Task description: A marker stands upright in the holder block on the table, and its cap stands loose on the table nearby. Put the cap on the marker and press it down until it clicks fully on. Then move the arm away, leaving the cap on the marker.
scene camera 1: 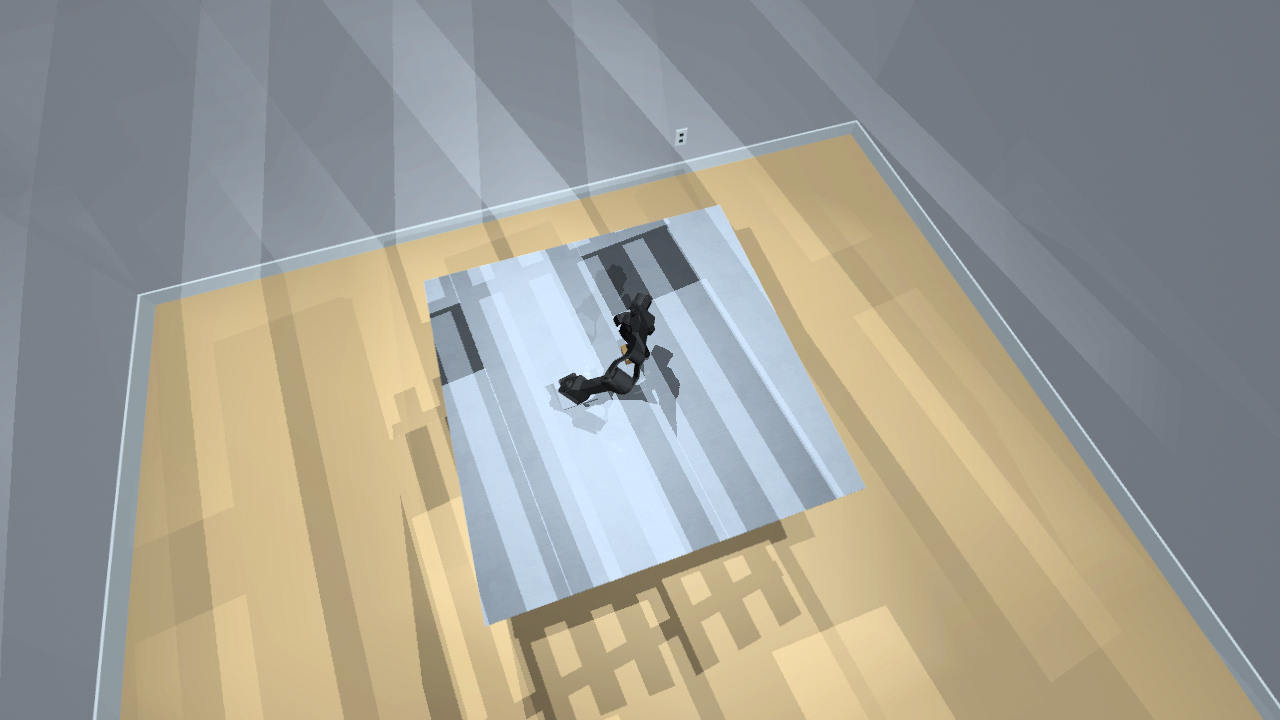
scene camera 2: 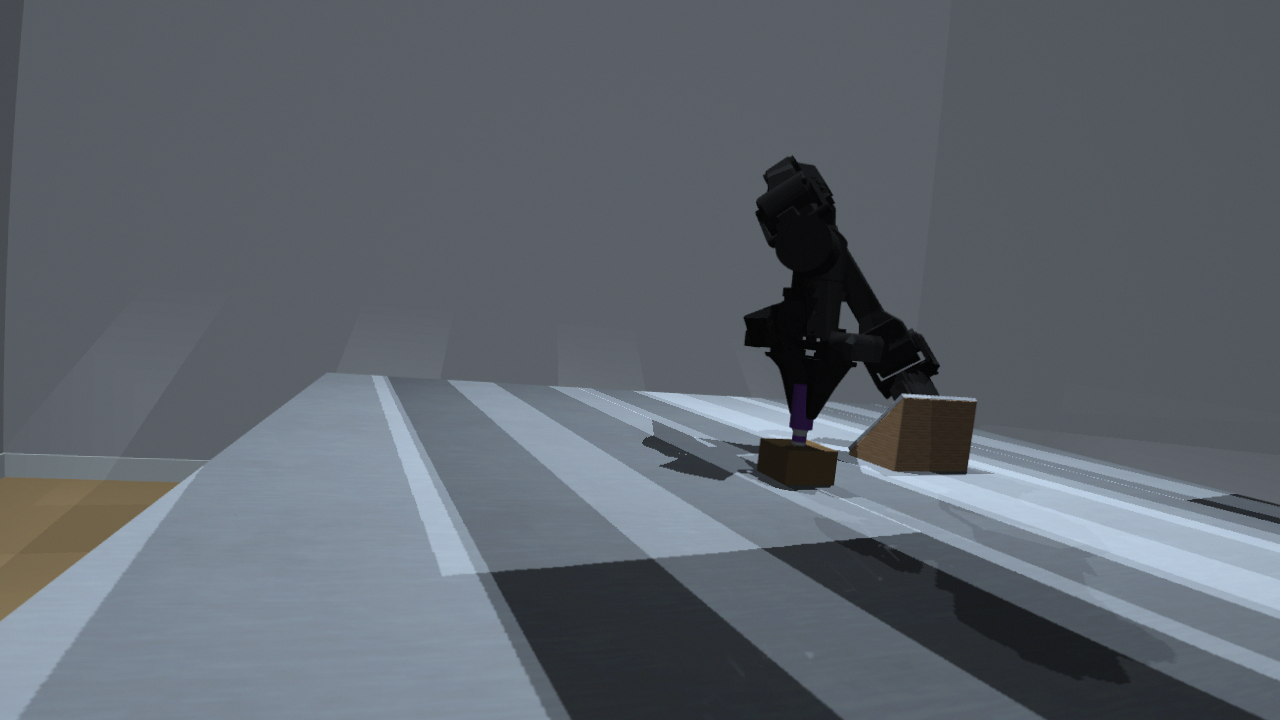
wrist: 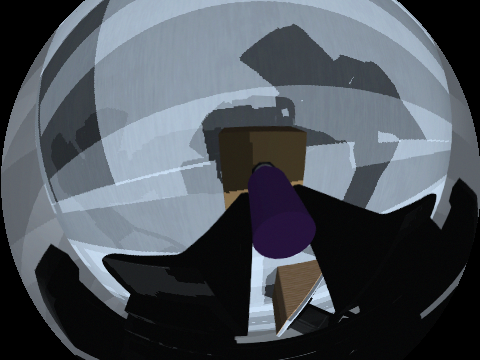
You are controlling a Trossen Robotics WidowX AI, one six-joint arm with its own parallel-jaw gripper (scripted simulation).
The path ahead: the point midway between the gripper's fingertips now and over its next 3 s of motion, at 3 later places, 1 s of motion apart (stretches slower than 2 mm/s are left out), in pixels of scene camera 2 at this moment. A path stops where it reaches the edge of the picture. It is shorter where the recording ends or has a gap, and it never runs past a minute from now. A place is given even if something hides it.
My gripper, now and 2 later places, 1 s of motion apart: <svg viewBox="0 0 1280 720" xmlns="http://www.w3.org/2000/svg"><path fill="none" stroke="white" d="M802 417L810 360L808 391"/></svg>
